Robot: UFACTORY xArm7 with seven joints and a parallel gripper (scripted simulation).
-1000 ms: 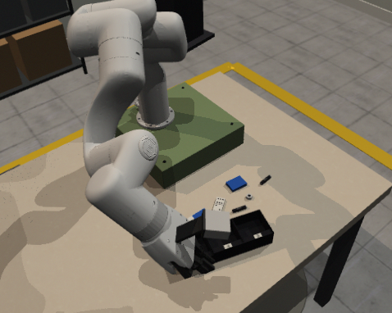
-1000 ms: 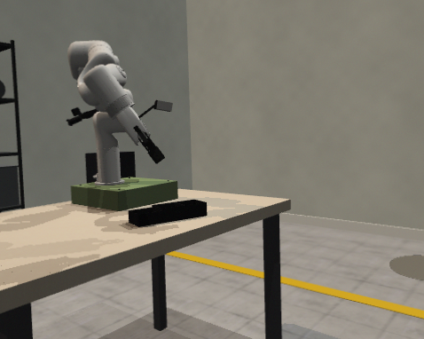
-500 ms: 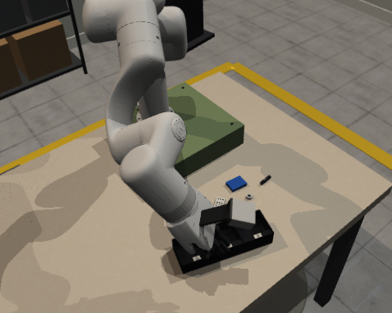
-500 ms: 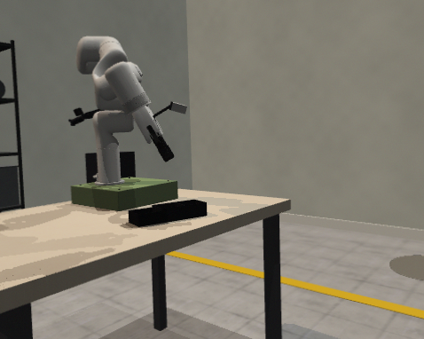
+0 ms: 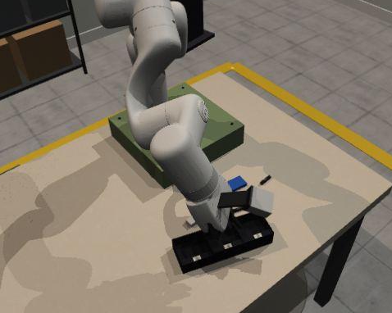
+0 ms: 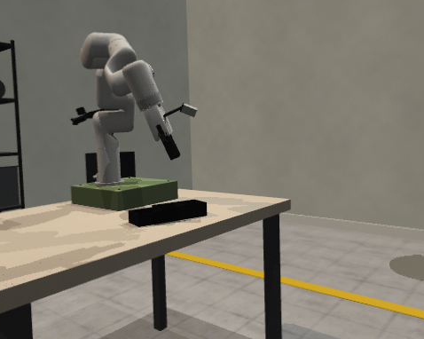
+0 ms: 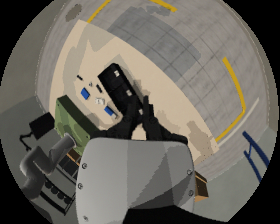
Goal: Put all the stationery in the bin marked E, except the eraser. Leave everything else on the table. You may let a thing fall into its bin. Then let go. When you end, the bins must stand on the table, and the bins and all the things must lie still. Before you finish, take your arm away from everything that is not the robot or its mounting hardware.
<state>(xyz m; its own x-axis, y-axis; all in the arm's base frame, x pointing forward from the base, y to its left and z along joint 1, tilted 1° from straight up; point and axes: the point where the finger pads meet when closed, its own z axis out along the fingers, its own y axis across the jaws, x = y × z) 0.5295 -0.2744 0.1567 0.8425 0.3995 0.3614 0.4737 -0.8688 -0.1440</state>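
The black bin lies 80 mm behind my hand, 70 mm to the left of it and 210 mm below it. From my hand the other things lie so: white eraser: 190 mm behind, 90 mm to the left, 220 mm below; then grey nut: 120 mm behind, 250 mm to the left, 230 mm below; then white domino: 170 mm behind, 170 mm to the left, 220 mm below.
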